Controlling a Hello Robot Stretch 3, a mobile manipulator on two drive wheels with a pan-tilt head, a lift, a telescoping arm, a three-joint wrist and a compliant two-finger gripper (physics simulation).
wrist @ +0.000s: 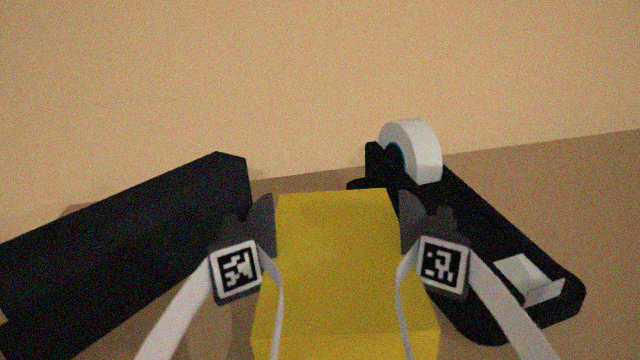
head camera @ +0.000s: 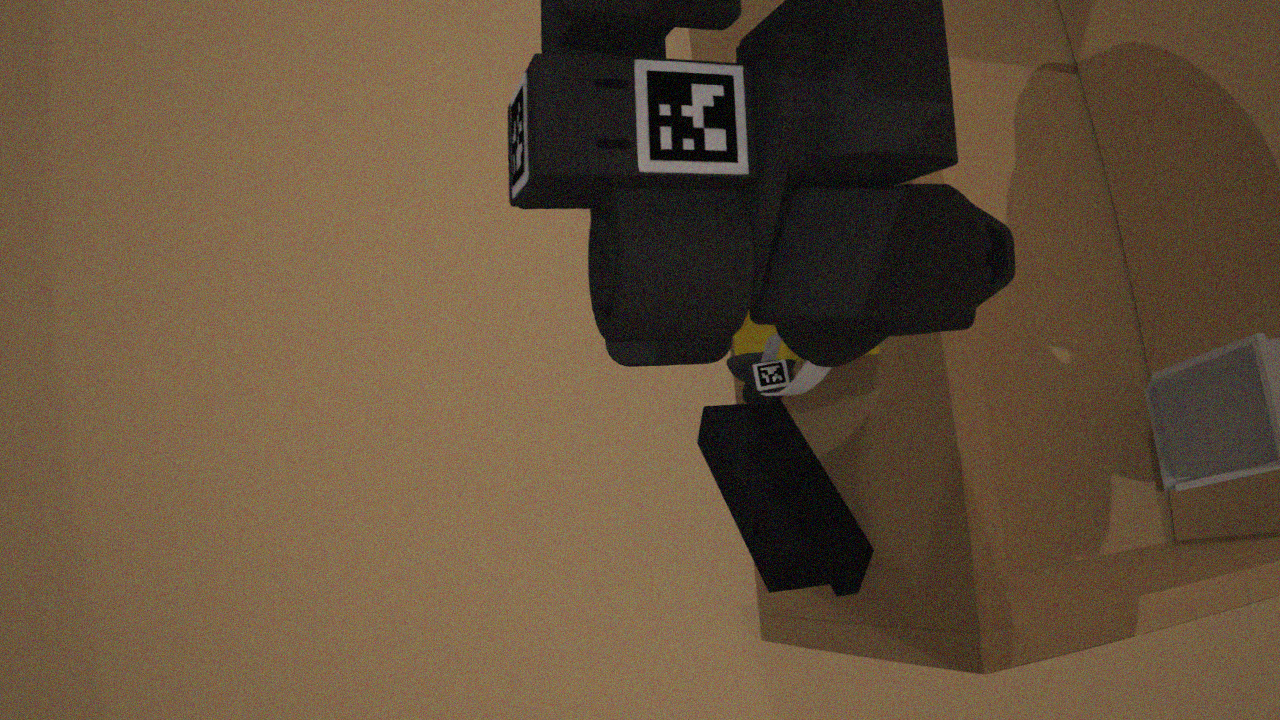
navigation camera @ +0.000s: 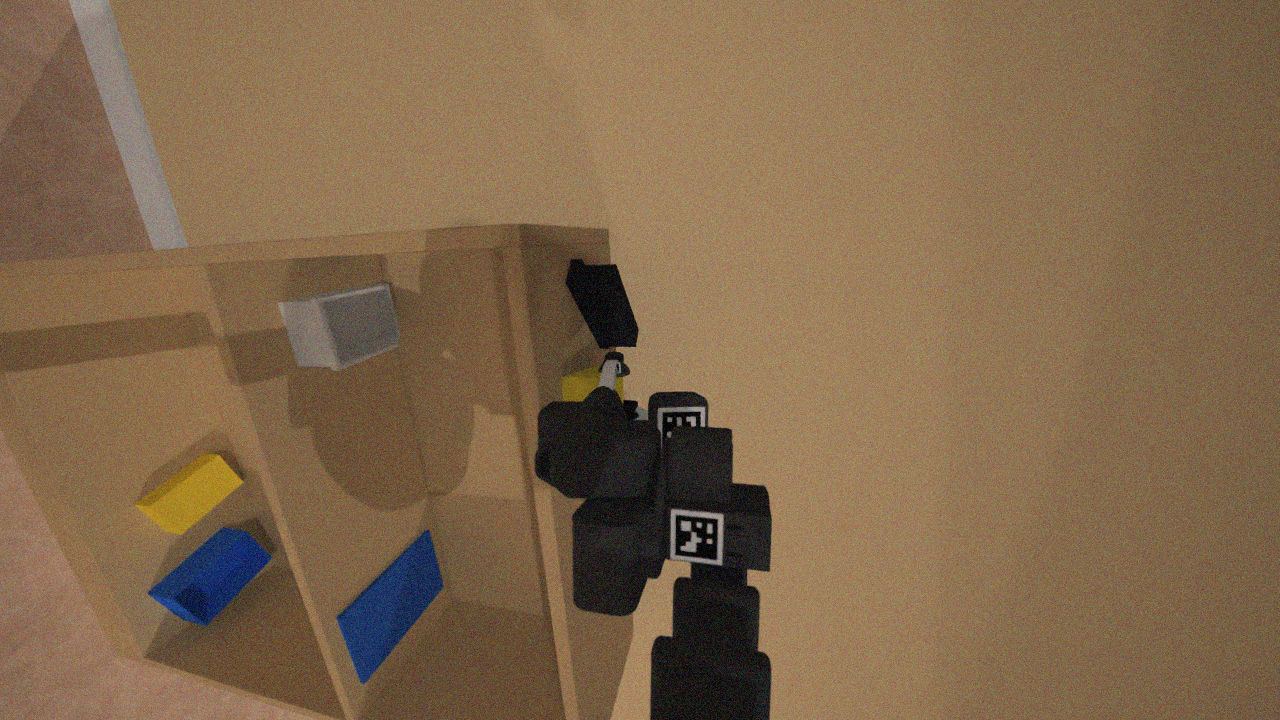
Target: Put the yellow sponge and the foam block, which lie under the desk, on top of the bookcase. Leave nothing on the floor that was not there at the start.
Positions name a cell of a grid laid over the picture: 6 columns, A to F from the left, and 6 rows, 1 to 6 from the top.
Labels:
my gripper: wrist D4; head camera D3; navigation camera C4

